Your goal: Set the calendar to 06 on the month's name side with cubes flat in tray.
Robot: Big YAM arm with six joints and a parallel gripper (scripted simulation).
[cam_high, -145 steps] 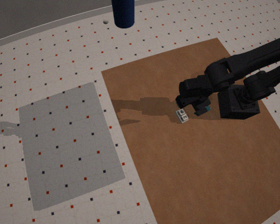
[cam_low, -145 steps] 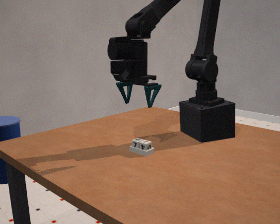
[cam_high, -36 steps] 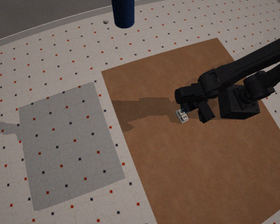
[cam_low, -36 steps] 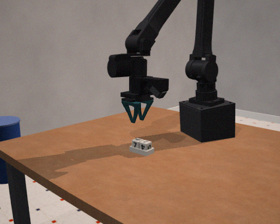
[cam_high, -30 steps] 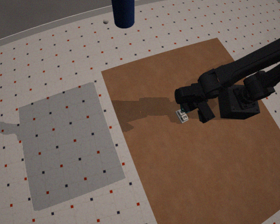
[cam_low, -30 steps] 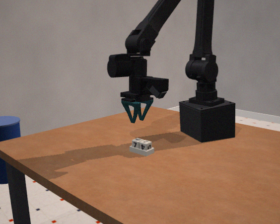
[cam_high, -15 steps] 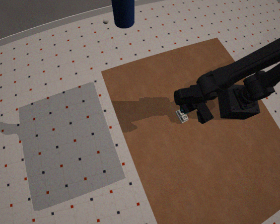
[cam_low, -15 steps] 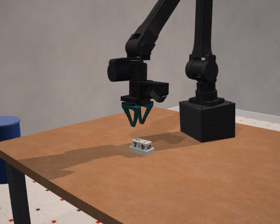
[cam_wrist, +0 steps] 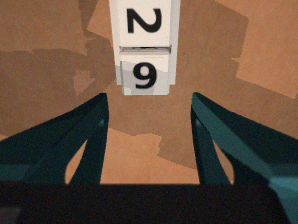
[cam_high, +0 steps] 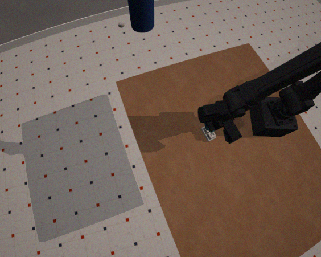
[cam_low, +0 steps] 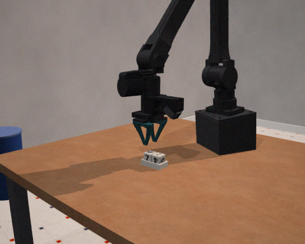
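My gripper is now 5 cm above the white digit cube. Round my hand: white tray: 1 cm behind, 1 cm to the left, 7 cm below.
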